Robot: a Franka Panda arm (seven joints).
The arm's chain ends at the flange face. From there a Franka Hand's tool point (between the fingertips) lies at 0.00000 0.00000 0.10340 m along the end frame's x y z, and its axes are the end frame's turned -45 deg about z.
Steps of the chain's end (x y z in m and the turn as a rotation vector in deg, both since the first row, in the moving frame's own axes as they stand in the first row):
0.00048 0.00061 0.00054 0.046 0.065 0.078
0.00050 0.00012 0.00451 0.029 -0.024 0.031
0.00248 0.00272 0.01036 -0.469 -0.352 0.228
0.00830 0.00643 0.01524 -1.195 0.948 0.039
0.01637 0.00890 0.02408 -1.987 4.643 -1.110
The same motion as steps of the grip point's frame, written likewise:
0.00005 0.00080 0.00054 -0.013 0.078 0.078
0.00028 0.00037 0.00451 0.037 0.004 0.031
-0.00122 0.00382 0.01035 -0.083 -0.581 0.228
0.00101 0.01315 0.01520 -1.515 -0.175 0.039
0.00875 0.02628 0.02368 -4.688 1.878 -1.110

